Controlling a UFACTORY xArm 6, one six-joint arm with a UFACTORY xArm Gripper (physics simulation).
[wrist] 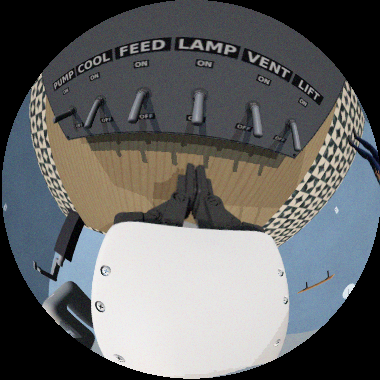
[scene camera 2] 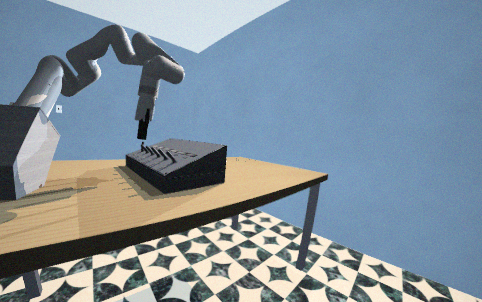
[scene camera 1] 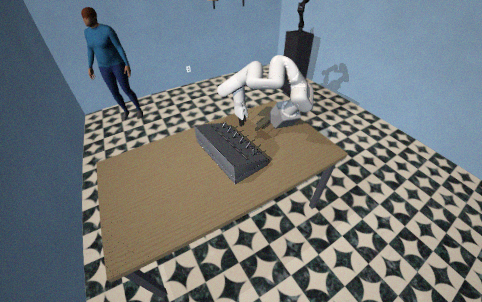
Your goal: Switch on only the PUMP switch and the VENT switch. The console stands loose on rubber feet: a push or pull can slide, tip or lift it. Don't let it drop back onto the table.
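Where they show: gripper, between the fingertips: (wrist: pixel 192 175) (scene camera 2: pixel 141 139) (scene camera 1: pixel 241 125); arm's base, origin of its link: (scene camera 2: pixel 26 121) (scene camera 1: pixel 289 109).
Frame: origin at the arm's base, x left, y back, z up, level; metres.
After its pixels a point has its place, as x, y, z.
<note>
The dark console (scene camera 1: pixel 216 151) @(0.097, -0.619, -0.066) (scene camera 2: pixel 202 167) @(-0.227, -0.554, -0.125) (wrist: pixel 200 20) stands on the table, apparently flat. In the wrist view, the PUMP lever (wrist: pixel 64 116) @(0.179, -0.405, -0.088) at the far left stands at a different angle from the others, tilted away from its OFF label, as in the ON position. The VENT lever (wrist: pixel 256 121) @(-0.099, -0.441, -0.085), second from the right, points down on its OFF side. COOL, FEED, LAMP and LIFT also point down to OFF. My gripper (scene camera 1: pixel 242 122) @(-0.042, -0.371, -0.042) (scene camera 2: pixel 142 138) @(-0.042, -0.371, -0.042) (wrist: pixel 192 175) @(-0.042, -0.371, -0.042) is shut and empty, above and in front of the console's low edge, roughly in line with the LAMP lever (wrist: pixel 198 109) @(-0.031, -0.429, -0.083).
The wooden table (scene camera 1: pixel 150 200) @(0.166, -1.086, -0.200) (scene camera 2: pixel 280 172) @(-0.160, -1.116, -0.199) carries the console and my arm's base (scene camera 1: pixel 286 116) @(0.035, -0.049, -0.024). The FEED lever (wrist: pixel 137 106) @(0.037, -0.419, -0.086) and LIFT lever (wrist: pixel 295 136) @(-0.169, -0.454, -0.086) stand in the same row. A person (scene camera 1: pixel 107 50) stands beyond the table, and a dark pedestal (scene camera 1: pixel 298 47) stands behind the arm.
</note>
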